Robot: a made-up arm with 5 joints.
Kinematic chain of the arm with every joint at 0, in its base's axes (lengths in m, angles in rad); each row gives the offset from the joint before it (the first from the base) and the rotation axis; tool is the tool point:
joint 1: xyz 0 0 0.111 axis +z
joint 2: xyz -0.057 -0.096 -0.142 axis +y
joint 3: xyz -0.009 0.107 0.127 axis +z
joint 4: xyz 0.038 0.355 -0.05 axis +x
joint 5: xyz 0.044 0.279 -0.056 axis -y
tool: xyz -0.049 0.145 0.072
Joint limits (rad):
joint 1: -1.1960..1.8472
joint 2: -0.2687..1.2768
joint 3: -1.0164..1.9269
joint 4: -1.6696..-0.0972
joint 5: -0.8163..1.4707
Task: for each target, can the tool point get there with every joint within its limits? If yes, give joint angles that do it. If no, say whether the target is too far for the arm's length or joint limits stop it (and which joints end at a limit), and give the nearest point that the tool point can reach.
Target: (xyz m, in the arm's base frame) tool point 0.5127 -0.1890 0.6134
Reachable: no: joint limits stop it (at a limit: joint 1, joint 3, joint 4) | nearest point 0.3442 -0.2503 0.6450 | short by 0.182 m
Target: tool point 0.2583 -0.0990 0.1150
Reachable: no: joint limits stop it (at a limit: joint 1, joint 2, joint 3, joint 4) | nearest point 0.1947 -0.4099 0.0935 | short by 0.318 m
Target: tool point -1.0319 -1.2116 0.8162
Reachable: no: too far | nearest point -0.4904 -0.5758 0.3549 | short by 0.954 m
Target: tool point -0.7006 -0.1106 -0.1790
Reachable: yes | joints 0.2477 0.2078 1.4769 -0.7915 1.2169
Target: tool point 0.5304 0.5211 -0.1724
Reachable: yes | joints -0.6403 0.4277 -0.2937 -0.2831 0.5084
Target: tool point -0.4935 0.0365 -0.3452
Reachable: yes | joints 1.6047 -0.1476 -0.1475 -1.1961 0.6168
